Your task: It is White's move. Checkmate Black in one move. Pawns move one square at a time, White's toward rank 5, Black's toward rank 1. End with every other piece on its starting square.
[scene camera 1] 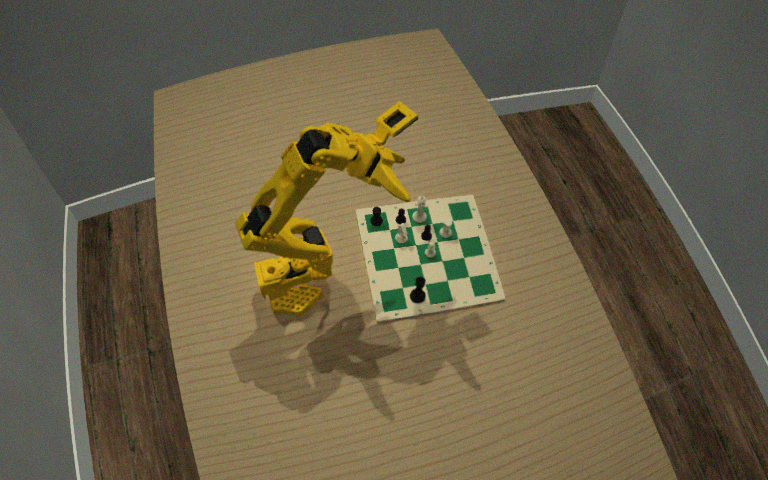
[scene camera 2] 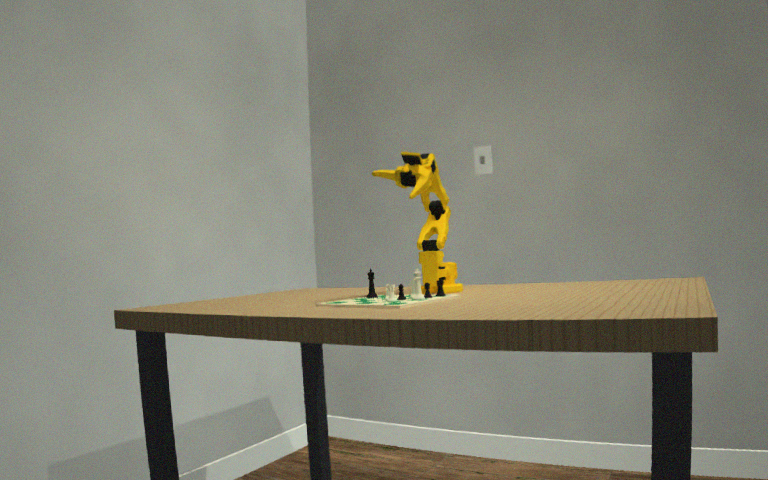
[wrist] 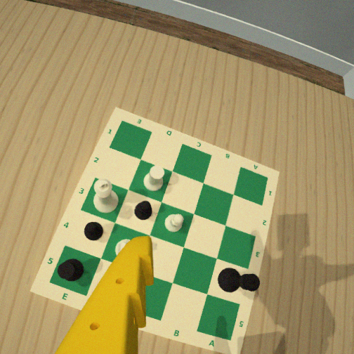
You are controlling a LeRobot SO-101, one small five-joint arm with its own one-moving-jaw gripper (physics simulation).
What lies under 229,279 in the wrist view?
A black king.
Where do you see a chessboard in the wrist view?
At 226,200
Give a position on a chessboard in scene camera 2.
363,302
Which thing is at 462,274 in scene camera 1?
A chessboard.
